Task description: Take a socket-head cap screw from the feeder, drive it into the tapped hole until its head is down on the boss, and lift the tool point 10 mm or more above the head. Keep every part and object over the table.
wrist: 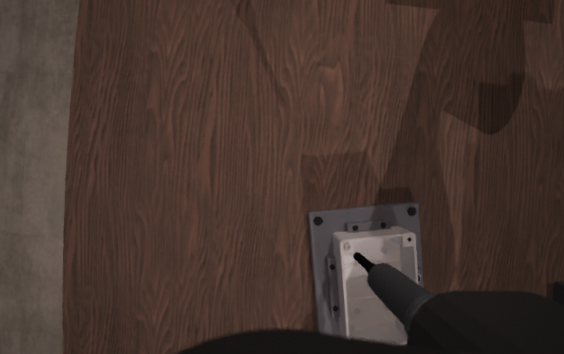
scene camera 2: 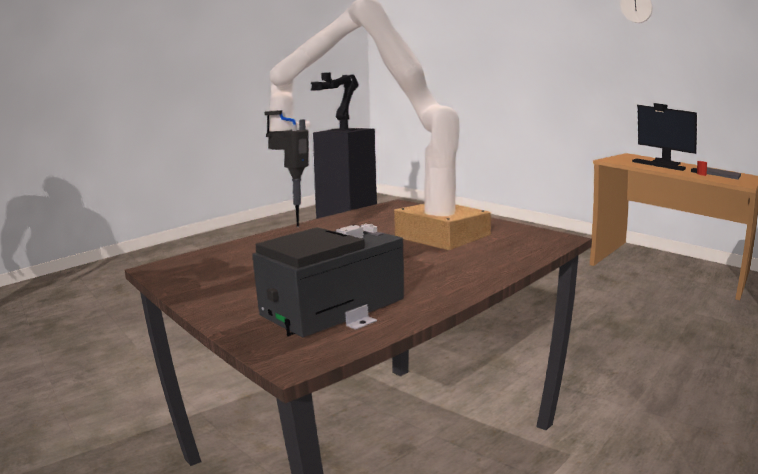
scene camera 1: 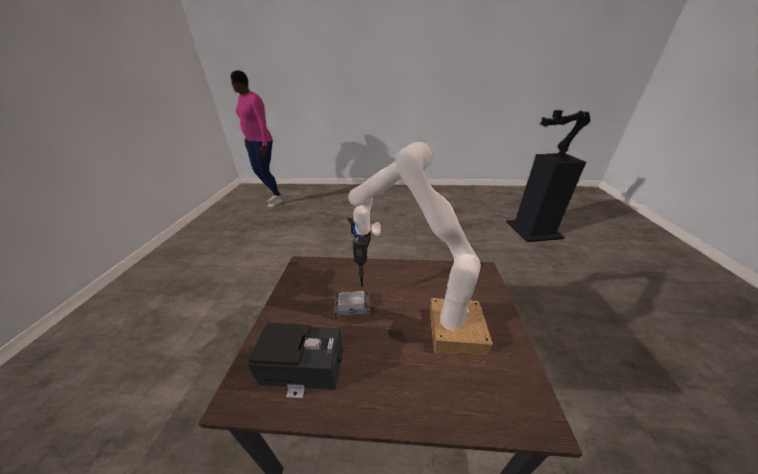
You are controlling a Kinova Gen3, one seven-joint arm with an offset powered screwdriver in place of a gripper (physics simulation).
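I see a grey fixture plate [wrist: 321, 240] and a dark screw feeder [scene camera 2: 378, 281].
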